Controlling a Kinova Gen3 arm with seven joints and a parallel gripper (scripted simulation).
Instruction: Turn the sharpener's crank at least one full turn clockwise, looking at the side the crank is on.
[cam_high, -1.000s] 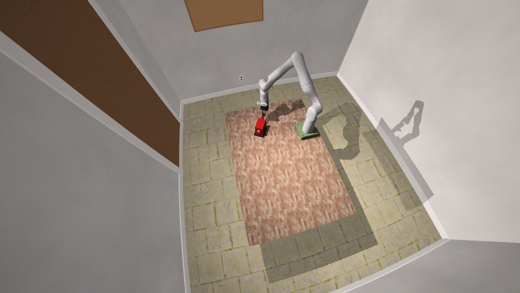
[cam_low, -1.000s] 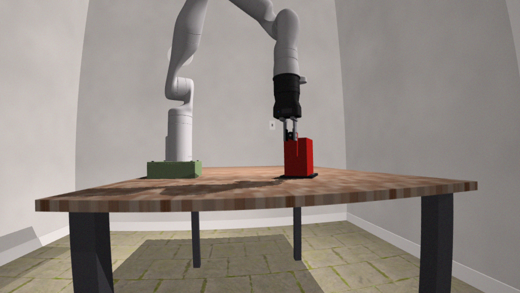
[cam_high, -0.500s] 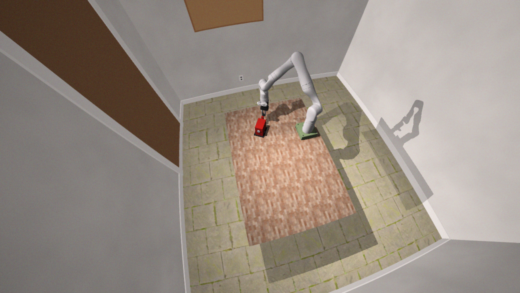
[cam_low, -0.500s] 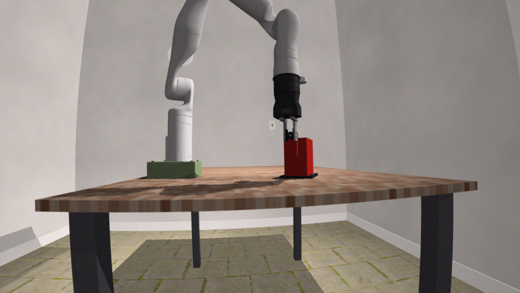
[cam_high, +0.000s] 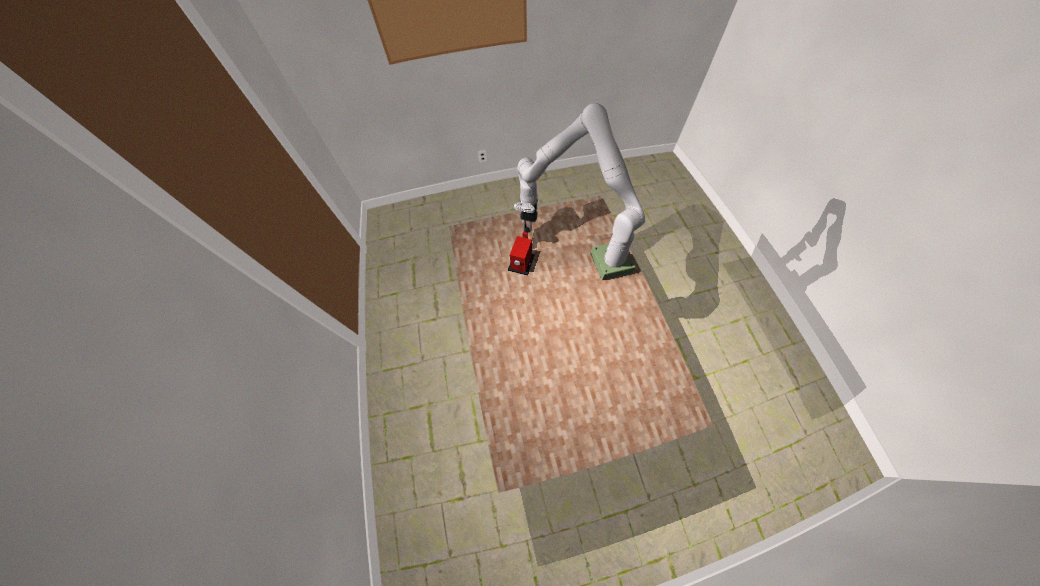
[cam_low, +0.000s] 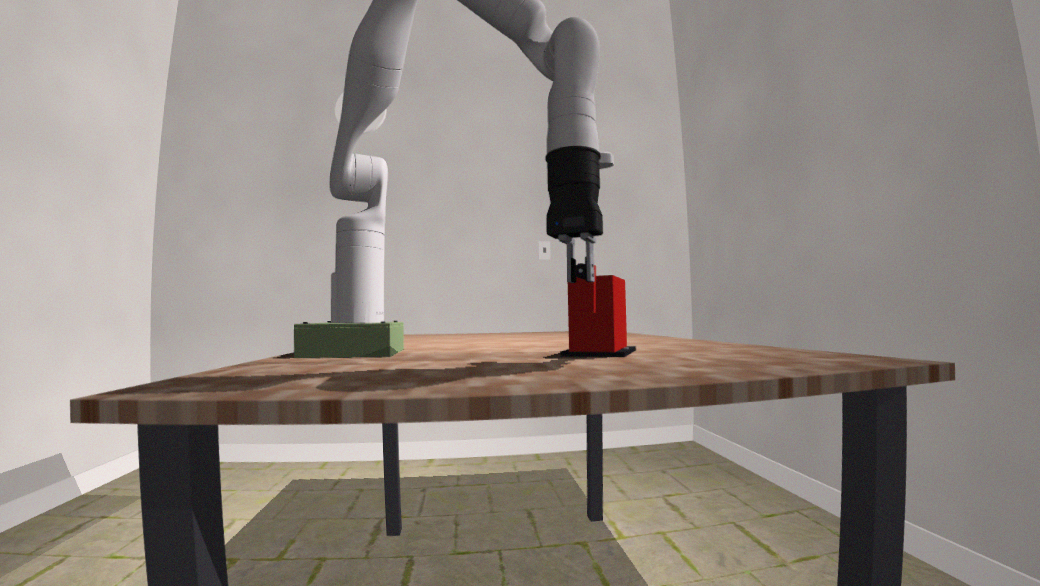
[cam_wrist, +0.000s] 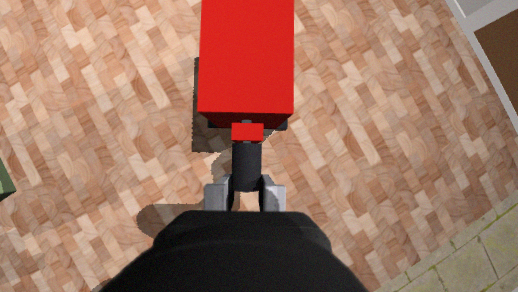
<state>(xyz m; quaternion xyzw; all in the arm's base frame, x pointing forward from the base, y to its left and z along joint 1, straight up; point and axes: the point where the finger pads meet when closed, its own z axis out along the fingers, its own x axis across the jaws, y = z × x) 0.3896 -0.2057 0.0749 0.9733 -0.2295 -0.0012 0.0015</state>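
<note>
My gripper is now 2 cm to the right of the dark handle and 1 cm short of it.
</note>
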